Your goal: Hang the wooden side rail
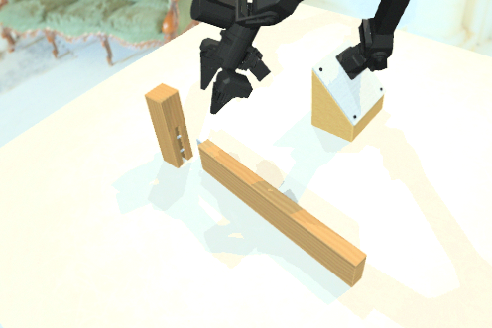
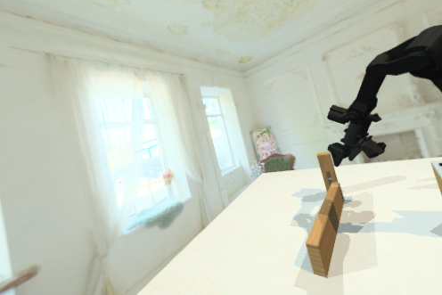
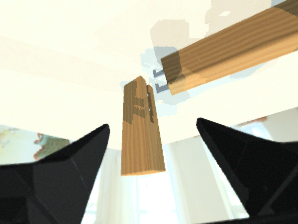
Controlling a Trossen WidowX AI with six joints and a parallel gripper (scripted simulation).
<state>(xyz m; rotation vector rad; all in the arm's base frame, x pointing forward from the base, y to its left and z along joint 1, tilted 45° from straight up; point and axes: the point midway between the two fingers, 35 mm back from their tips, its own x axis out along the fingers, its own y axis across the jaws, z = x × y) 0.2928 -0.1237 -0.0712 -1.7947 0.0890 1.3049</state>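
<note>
The headboard post lies 7 cm ahead of my gripper tip, 6 cm to the right of it and 6 cm below it.
</note>
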